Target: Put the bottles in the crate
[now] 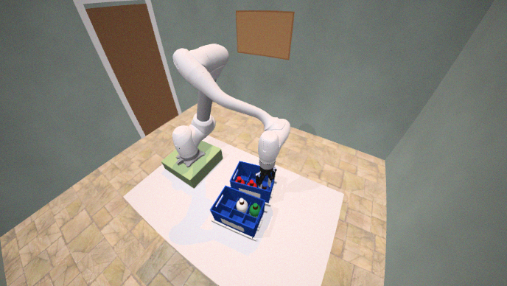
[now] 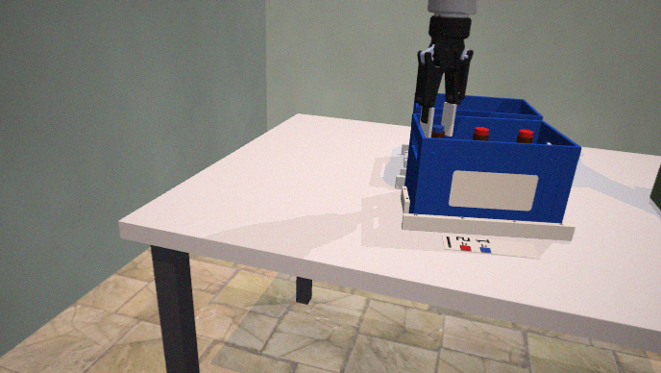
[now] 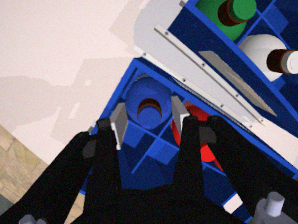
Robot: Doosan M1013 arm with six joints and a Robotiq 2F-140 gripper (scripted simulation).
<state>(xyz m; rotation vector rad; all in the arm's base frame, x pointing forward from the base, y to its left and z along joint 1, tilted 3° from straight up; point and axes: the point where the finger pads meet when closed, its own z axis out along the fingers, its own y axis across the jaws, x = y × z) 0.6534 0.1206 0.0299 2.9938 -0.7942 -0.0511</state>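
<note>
Now: the blue bottle 8 cm below my hand. The rest, counted from my hand: white bottle (17 cm to the right, 8 cm below, 5 cm behind); then red bottle (9 cm behind, 8 cm below, 3 cm to the right); then green-label bottle (15 cm to the right, 8 cm below, 4 cm ahead).
</note>
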